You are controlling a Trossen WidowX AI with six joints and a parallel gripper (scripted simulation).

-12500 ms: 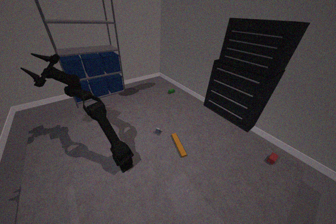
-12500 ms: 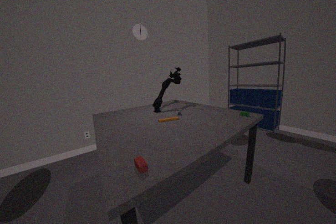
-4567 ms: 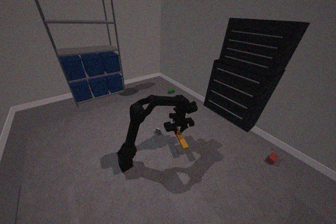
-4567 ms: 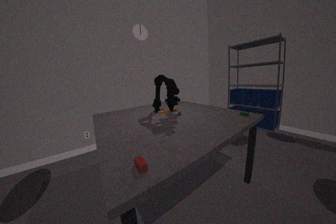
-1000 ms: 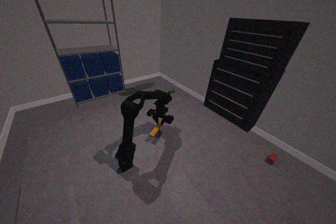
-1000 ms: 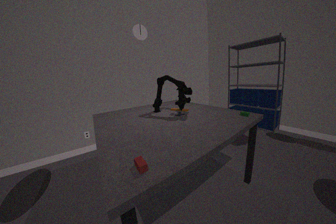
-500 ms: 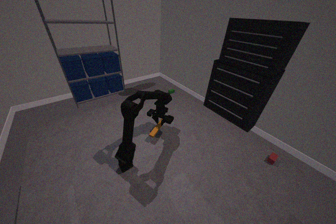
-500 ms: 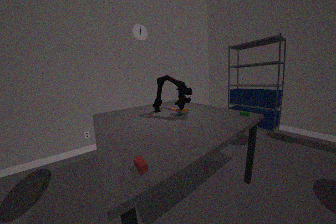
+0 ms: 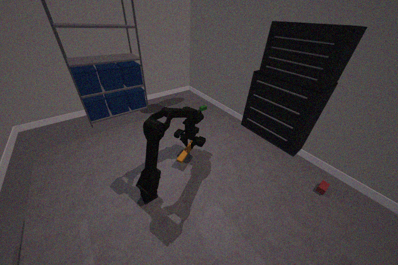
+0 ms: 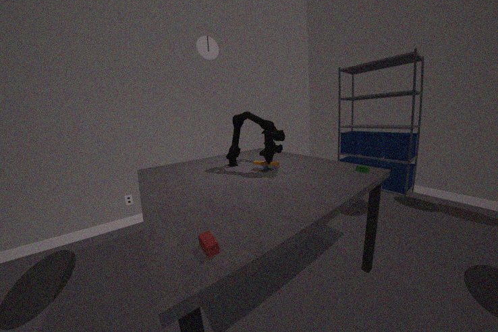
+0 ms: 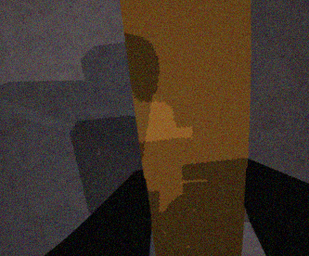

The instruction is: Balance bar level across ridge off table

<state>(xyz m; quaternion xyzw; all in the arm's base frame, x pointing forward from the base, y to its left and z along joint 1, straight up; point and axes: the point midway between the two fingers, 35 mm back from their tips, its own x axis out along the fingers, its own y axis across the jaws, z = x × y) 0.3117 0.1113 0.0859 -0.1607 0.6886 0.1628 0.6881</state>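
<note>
Right now the orange bar is 30 mm behind my gripper tip and 10 mm to the right of it. Also, from my gripper tip: red block 430 mm ahead, 610 mm to the right, 40 mm below; green block 430 mm ahead, 390 mm to the left, 40 mm below.
</note>
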